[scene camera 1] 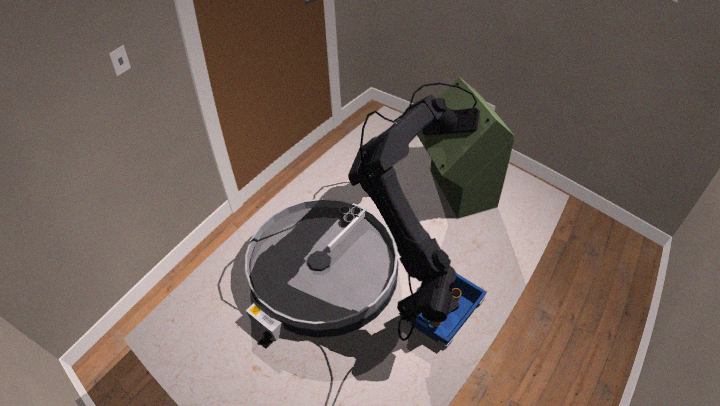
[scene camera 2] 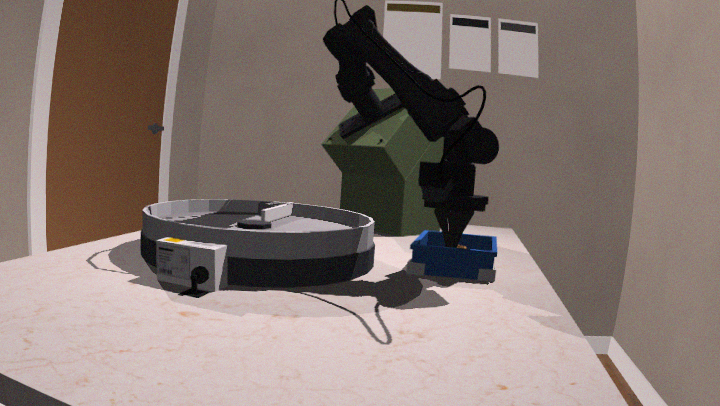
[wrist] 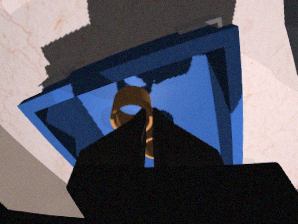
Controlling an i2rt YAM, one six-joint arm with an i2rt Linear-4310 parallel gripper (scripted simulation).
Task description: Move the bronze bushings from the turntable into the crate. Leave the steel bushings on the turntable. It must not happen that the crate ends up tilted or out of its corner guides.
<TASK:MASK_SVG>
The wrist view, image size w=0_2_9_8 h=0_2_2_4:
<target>my gripper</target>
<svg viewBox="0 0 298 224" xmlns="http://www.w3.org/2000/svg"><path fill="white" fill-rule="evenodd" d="M298 192L279 163L265 162L224 165L217 149L168 120L156 107L153 107L152 122L154 167L145 167L146 109L141 108L131 120L80 151L66 189L84 218L9 210L0 202L0 224L298 224Z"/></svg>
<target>blue crate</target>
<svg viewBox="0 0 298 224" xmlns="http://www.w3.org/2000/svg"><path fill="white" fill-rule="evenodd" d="M145 156L145 167L154 167L154 159ZM120 108L121 111L128 114L136 114L141 109L138 106ZM239 28L234 24L216 29L208 25L181 35L175 32L74 70L66 79L47 86L41 93L23 100L17 107L48 142L74 167L76 159L83 148L115 130L111 124L110 115L114 97L118 90L126 86L139 86L149 93L152 108L158 108L167 119L216 148L221 155L224 165L243 164L243 88Z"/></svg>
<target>bronze bushing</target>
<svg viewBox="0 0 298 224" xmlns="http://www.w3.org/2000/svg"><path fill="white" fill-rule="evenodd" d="M121 88L115 94L110 115L112 126L116 129L135 115L124 113L120 108L127 105L136 105L147 111L147 131L153 122L149 93L139 86Z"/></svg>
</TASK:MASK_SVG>
